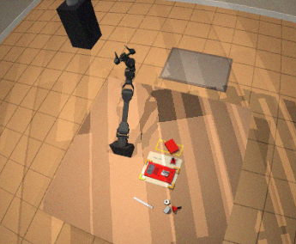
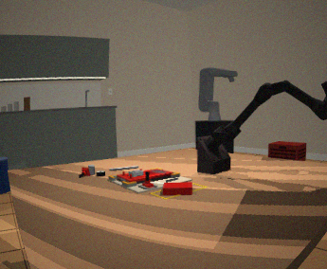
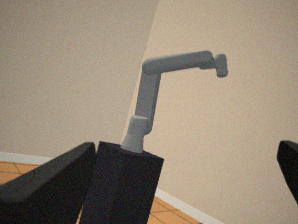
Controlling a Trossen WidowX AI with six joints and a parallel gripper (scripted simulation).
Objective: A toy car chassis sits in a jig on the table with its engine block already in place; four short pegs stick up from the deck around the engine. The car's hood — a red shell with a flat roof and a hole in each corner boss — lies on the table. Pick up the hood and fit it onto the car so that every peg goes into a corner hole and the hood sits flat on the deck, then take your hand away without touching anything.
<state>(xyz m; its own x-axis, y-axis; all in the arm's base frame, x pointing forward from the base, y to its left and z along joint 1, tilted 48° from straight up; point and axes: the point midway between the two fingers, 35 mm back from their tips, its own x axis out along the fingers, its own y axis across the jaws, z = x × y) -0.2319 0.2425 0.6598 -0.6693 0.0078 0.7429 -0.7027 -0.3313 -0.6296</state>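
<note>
My gripper tip is now 600 mm short of the red hood, 520 mm to the left of it and 350 mm above it. The rest, counted from my gripper tip: grey bar 560 mm ahead, 980 mm to the right, 360 mm below; grey engine block 630 mm ahead, 730 mm to the right, 340 mm below.
</note>
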